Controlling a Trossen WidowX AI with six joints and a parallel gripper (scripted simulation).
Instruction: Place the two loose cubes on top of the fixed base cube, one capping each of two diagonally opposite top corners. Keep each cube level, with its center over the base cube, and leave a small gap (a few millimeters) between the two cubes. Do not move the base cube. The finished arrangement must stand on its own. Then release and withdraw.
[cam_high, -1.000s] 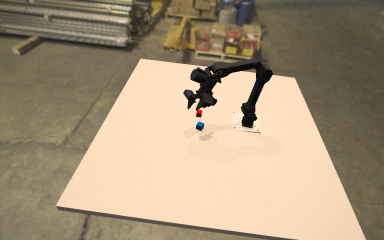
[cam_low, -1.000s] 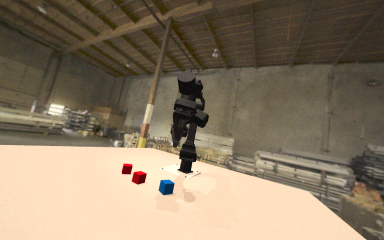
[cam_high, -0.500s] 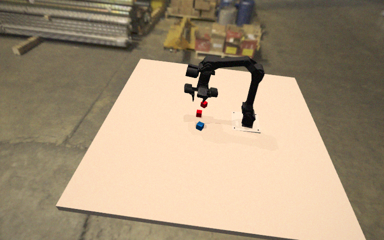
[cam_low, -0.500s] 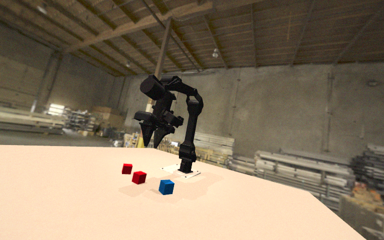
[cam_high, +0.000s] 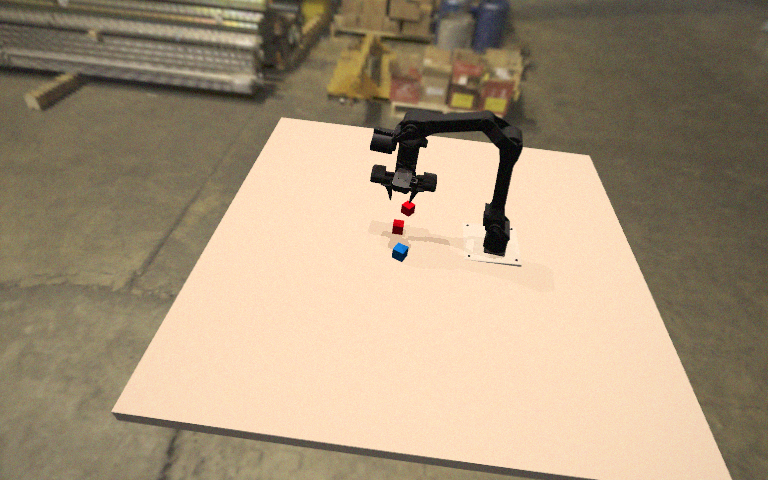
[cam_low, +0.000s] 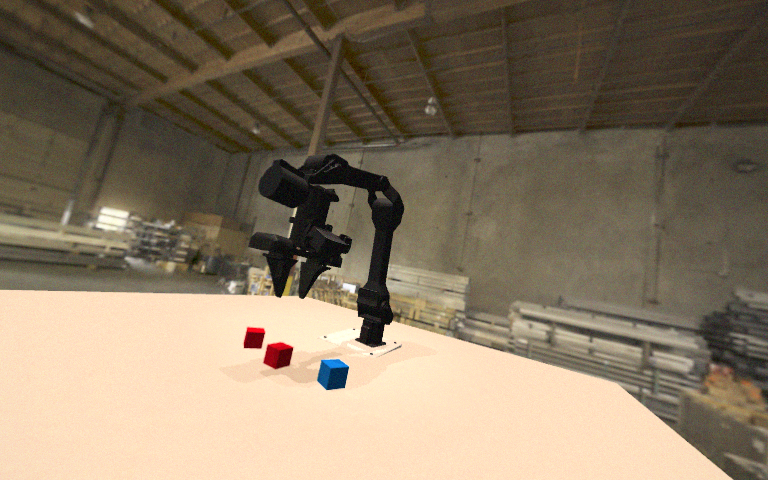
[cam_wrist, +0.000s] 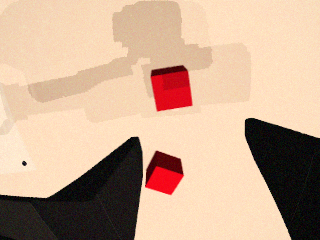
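My gripper tip is now 4 cm past the blue base cube, 11 cm to the right of it and 10 cm above it.
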